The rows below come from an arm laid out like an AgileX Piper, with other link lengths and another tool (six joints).
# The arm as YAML. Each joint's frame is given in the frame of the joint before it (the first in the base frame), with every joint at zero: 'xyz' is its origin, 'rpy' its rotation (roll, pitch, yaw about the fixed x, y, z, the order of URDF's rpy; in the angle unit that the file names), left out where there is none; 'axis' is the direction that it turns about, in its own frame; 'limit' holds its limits. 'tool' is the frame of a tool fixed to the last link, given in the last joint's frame.
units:
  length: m
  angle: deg
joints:
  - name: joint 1
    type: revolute
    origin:
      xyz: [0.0, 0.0, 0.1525]
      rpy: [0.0, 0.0, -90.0]
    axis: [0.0, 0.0, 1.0]
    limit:
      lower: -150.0
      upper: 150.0
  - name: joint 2
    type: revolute
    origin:
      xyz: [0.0, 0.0, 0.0]
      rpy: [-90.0, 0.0, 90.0]
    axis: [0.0, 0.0, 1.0]
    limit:
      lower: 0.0
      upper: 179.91
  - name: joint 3
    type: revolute
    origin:
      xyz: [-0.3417, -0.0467, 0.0]
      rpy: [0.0, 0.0, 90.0]
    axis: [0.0, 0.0, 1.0]
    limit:
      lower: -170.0
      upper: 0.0
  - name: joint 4
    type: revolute
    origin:
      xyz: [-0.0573, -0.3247, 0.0]
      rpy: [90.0, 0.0, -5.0]
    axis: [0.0, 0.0, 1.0]
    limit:
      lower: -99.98
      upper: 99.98
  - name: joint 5
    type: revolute
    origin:
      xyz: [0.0, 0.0, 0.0]
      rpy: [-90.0, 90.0, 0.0]
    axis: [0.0, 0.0, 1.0]
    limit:
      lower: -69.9
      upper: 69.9
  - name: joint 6
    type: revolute
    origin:
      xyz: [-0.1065, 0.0, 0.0]
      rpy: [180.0, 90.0, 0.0]
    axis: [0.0, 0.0, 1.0]
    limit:
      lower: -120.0
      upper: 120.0
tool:
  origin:
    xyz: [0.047, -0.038, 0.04]
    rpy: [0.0, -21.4, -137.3]
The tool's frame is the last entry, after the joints.
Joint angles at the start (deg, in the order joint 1, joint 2, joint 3, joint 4, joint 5, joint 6):
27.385, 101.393, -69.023, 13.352, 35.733, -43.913
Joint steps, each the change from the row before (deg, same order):
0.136, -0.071, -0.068, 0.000, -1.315, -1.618
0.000, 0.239, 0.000, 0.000, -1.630, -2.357
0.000, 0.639, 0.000, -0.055, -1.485, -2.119
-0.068, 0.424, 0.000, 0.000, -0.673, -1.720
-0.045, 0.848, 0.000, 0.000, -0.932, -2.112
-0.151, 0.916, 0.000, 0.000, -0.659, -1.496
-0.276, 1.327, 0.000, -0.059, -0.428, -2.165
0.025, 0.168, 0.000, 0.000, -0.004, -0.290
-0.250, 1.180, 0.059, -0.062, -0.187, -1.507
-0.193, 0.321, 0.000, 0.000, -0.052, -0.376
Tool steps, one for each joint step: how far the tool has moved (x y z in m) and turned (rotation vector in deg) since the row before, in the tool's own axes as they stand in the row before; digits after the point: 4 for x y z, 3 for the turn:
0.0021, 0.0040, -0.0032, -1.967, 0.036, -1.114
0.0019, 0.0038, -0.0003, -2.144, -0.144, -1.658
0.0024, 0.0020, 0.0036, -1.545, -0.247, -1.637
0.0015, 0.0005, 0.0027, -0.825, -0.155, -1.408
0.0028, -0.0004, 0.0060, -0.796, -0.208, -1.810
0.0016, -0.0015, 0.0073, -0.228, -0.211, -1.269
0.0023, -0.0038, 0.0111, 0.157, -0.224, -2.032
0.0009, -0.0006, 0.0013, 0.046, 0.021, -0.333
0.0020, -0.0046, 0.0103, 0.528, -0.115, -1.507
-0.0006, -0.0012, 0.0031, 0.177, -0.081, -0.256

